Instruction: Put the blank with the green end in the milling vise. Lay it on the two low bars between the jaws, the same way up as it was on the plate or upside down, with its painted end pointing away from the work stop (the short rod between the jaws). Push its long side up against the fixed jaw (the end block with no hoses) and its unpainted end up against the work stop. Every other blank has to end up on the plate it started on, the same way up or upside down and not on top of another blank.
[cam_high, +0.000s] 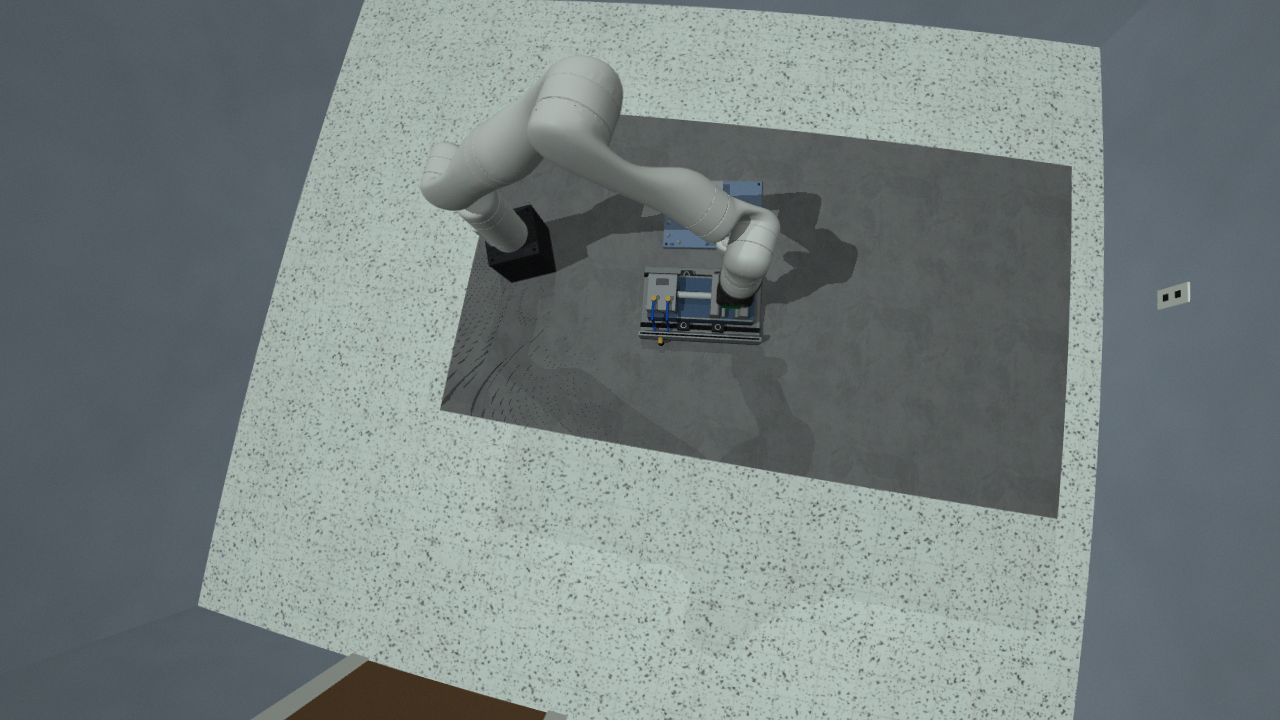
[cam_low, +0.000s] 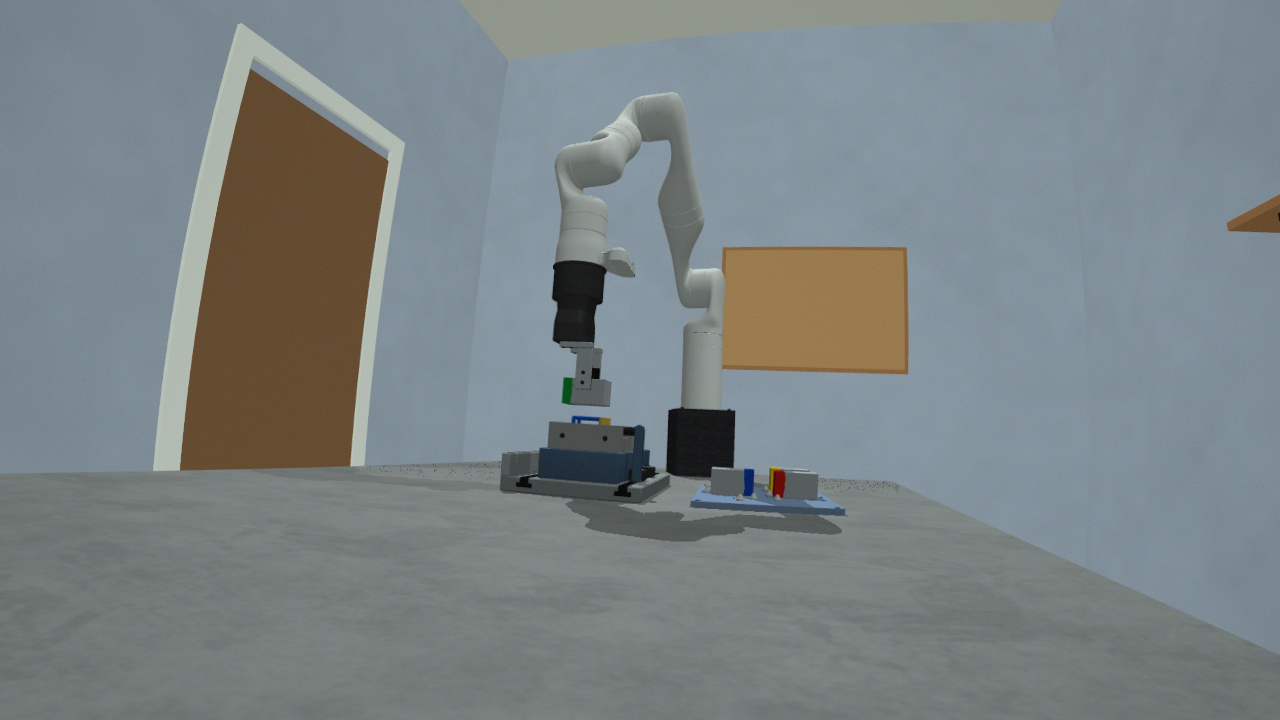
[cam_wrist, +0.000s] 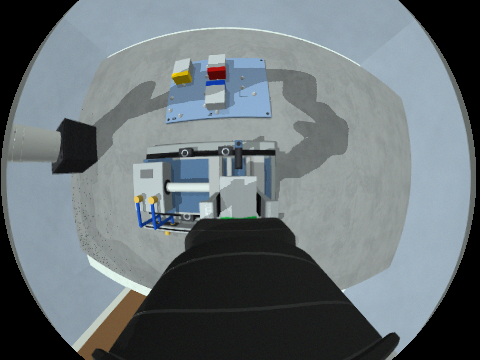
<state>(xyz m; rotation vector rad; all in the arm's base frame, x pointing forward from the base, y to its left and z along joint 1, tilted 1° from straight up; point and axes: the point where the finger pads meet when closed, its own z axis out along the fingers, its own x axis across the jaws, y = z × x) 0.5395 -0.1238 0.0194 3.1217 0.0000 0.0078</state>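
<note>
Right now my hand is 2 cm above the green-ended blank. Round my hand: fixed jaw 3 cm ahead, 1 cm to the left, 8 cm below; then milling vise 7 cm behind, 1 cm to the left, 12 cm below; then work stop rod 6 cm to the left, 7 cm below.
</note>
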